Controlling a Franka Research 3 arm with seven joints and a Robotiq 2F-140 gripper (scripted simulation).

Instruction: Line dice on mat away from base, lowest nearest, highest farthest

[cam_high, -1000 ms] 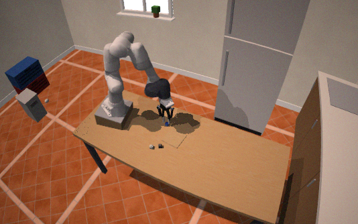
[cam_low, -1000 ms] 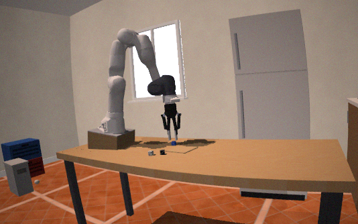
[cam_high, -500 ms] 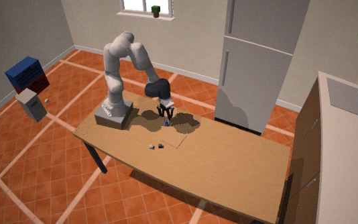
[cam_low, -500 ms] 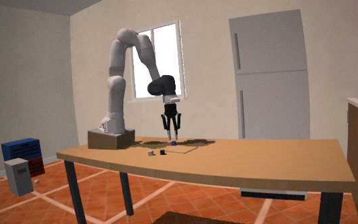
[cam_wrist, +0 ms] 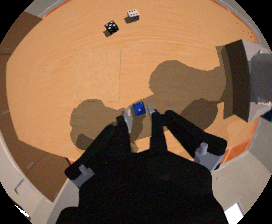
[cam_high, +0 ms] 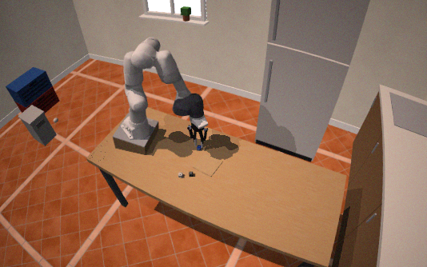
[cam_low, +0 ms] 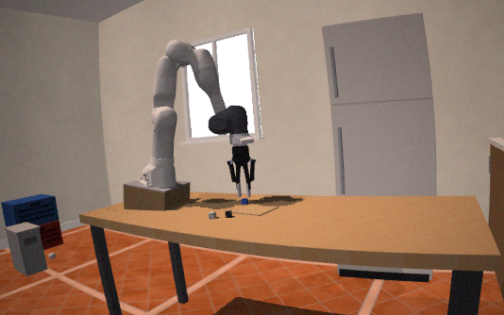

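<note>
Now: the blue die 50 mm below my hand. Round my hand: wood-coloured mat (130 mm ahead, 70 mm to the right, 60 mm below).
</note>
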